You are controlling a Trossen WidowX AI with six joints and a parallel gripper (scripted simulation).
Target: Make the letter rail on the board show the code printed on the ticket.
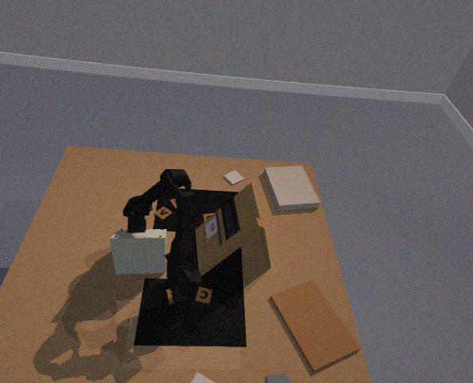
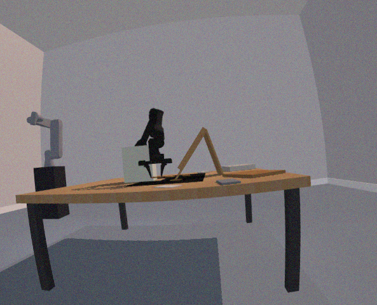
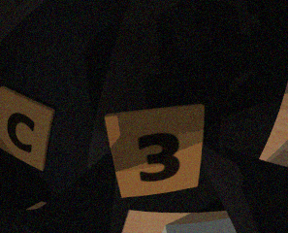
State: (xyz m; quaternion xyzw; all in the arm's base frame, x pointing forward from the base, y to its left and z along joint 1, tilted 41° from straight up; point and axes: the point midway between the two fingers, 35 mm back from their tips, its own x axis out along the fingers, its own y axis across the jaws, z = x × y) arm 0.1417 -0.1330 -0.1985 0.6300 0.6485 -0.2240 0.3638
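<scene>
My gripper tip is 17 cm short of the white ticket, 27 cm to the right of it and 6 cm below it. From my gripper tip the other things lie so: letter tile (18 cm ahead, 39 cm to the left, 2 cm below); then black mat (6 cm ahead, 20 cm to the left, 2 cm below); then small grey pad (32 cm ahead, 39 cm to the right, 2 cm below).
</scene>
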